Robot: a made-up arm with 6 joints.
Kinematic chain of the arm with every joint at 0, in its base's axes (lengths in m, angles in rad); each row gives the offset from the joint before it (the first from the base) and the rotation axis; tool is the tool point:
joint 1: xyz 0 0 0.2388 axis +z
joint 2: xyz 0 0 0 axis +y
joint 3: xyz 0 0 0.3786 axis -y
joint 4: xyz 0 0 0 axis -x
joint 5: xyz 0.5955 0 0 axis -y
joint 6: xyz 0 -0.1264 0 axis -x
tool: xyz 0 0 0
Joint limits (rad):
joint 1: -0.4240..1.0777
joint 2: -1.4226..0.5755
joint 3: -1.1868..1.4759
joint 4: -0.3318..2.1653
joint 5: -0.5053..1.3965
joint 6: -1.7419..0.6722
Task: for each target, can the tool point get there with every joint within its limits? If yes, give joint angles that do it. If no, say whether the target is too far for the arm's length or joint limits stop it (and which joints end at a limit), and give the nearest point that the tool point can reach.
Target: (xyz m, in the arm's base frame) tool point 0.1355 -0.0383 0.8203
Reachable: yes | joints 0.6724 -1.1322 -0.4420 0.4401 -0.2865 -0.1053
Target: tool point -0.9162 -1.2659 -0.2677
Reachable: no: too far | nearest point -0.5763 -0.7962 0.3154 | short by 0.822 m
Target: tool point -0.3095 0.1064 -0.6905
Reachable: no: joint limits stop it (at a limit: joint 1, joint 2, joint 3, joint 4) | nearest point 0.0302 0.2057 -0.0481 | short by 0.733 m
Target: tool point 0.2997 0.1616 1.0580
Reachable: yes | joints 0.3898 -0.1926 0.4343 1.8560 0.3549 -0.1819
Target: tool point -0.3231 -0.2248 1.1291
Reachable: yes | joints 0.5979 -0.6301 1.0155 1.5400 0.1597 -0.3294
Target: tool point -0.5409 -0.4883 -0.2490
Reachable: no: joint limits stop it (at a limit: joint 2, joint 3) | nearest point -0.7296 -0.6586 0.3154 | short by 0.619 m
